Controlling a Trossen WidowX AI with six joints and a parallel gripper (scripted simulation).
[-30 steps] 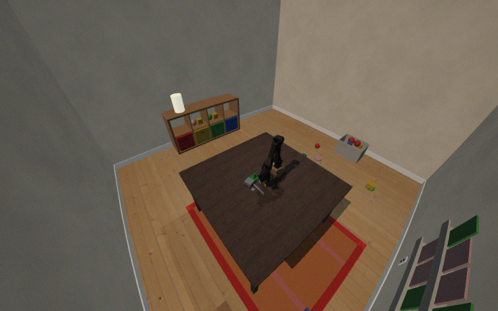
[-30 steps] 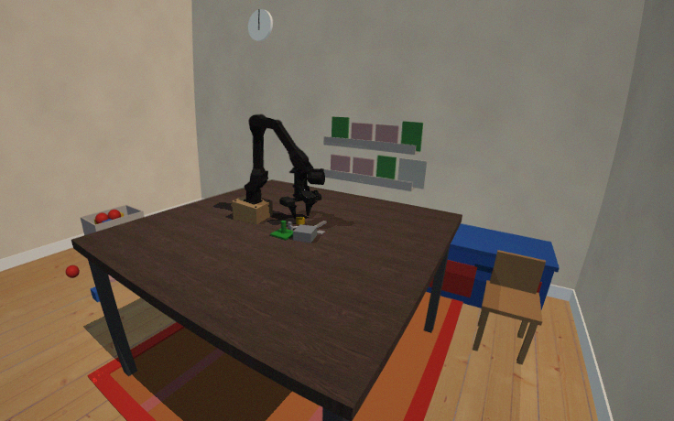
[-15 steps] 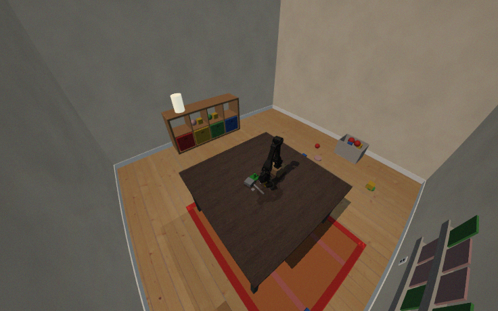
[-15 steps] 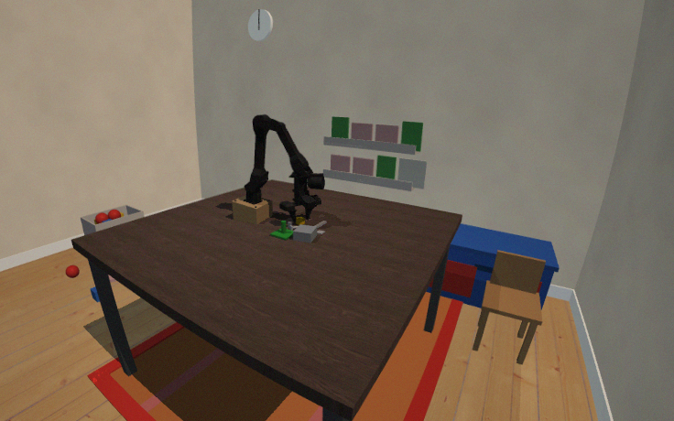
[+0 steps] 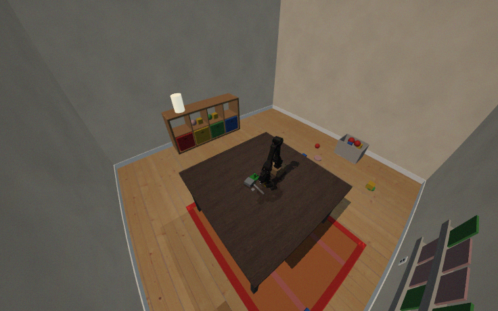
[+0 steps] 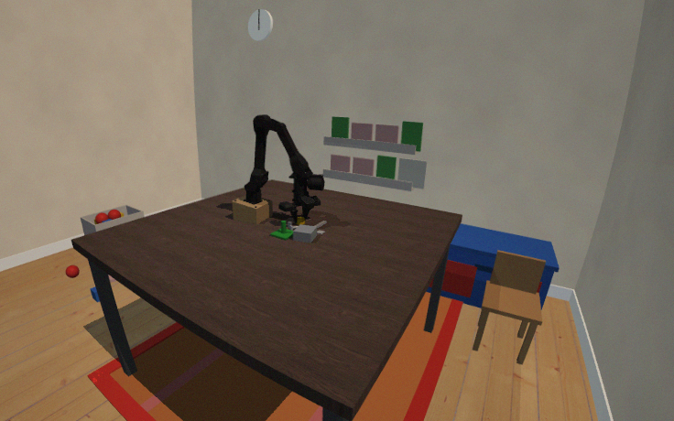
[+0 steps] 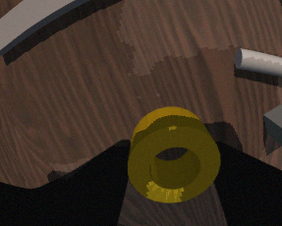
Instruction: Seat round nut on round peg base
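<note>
My hand is 1 cm past the small grey cube, 6 cm to the left of it and 3 cm above it. The rest, counted from my hand: grey bar 9 cm ahead, 1 cm to the right, 4 cm below; grey square tile 13 cm ahead, 5 cm to the right, 4 cm below; grey bolt-like piece 1 cm ahead, 8 cm to the right, 3 cm below.
</note>
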